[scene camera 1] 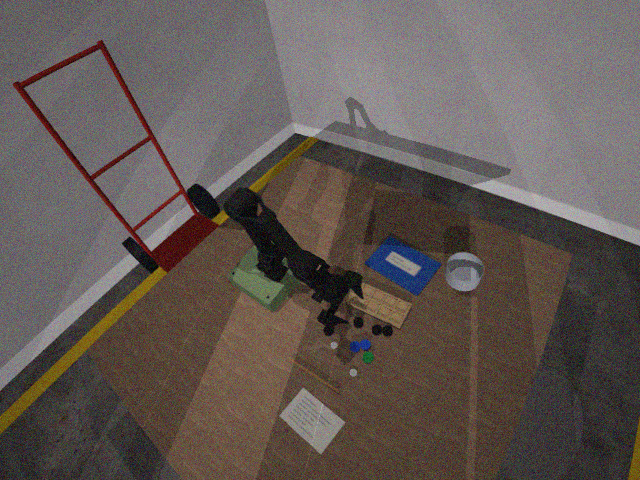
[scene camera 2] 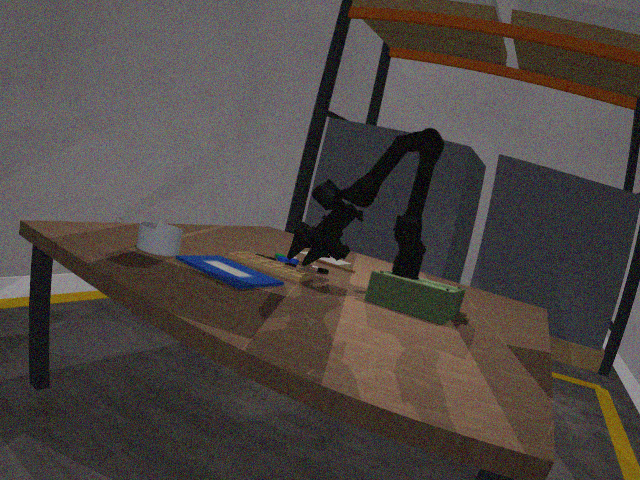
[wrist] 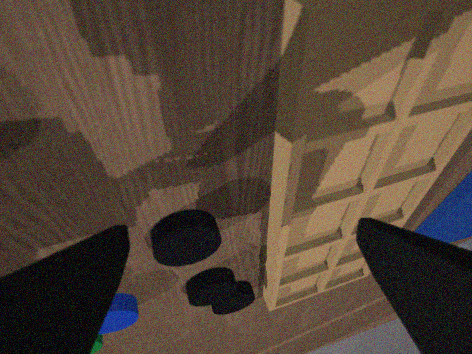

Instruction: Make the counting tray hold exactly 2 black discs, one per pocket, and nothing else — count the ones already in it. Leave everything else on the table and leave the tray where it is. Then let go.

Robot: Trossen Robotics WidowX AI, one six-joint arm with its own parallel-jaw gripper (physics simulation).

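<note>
The wooden counting tray (scene camera 1: pixel 382 305) (scene camera 2: pixel 258 263) (wrist: pixel 278 190) lies flat; the pockets seen in the wrist view look empty, but part of it is shadowed or cut off. My gripper (scene camera 1: pixel 355 310) (scene camera 2: pixel 297 260) (wrist: pixel 245 232) is open and empty, low over the tray's long side edge. In the wrist view, a black disc (scene camera 1: pixel 358 322) (wrist: pixel 186 237) lies on the table between the fingertips' lines of sight, outside the tray. Beyond it are two black discs close together, one (scene camera 1: pixel 376 329) (wrist: pixel 207 286) beside the other (scene camera 1: pixel 387 330) (wrist: pixel 235 298). Another black disc (scene camera 1: pixel 328 329) lies apart, near the gripper.
Two blue discs (scene camera 1: pixel 354 346) (scene camera 1: pixel 366 344), a green disc (scene camera 1: pixel 367 357) and two white discs (scene camera 1: pixel 333 345) (scene camera 1: pixel 353 372) lie near the black ones. A blue folder (scene camera 1: pixel 382 258) (scene camera 2: pixel 248 279) and a round container (scene camera 1: pixel 464 279) (scene camera 2: pixel 160 240) stand beyond the tray. A thin stick (scene camera 1: pixel 317 376) and paper (scene camera 1: pixel 312 421) lie opposite.
</note>
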